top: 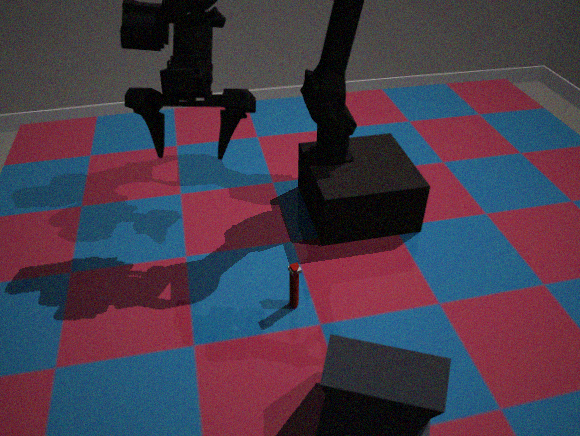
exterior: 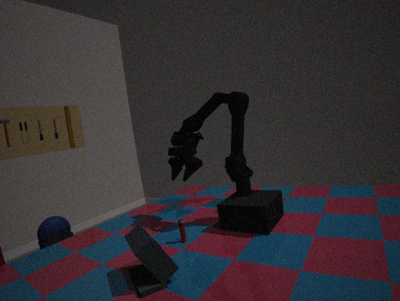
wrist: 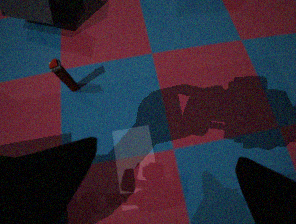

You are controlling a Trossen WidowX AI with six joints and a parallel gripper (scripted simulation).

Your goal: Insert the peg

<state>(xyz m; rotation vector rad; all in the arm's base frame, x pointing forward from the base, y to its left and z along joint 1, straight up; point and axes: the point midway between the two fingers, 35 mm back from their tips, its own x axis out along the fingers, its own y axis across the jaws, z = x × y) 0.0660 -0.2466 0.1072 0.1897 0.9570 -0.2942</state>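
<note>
The peg is 16 cm ahead of my gripper tip, 12 cm to the left of it and 12 cm below it. Also, from my gripper tip: dark stand: 38 cm ahead, 17 cm to the left, 17 cm below; sloped panel: 36 cm ahead, 18 cm to the left, 10 cm below.
</note>
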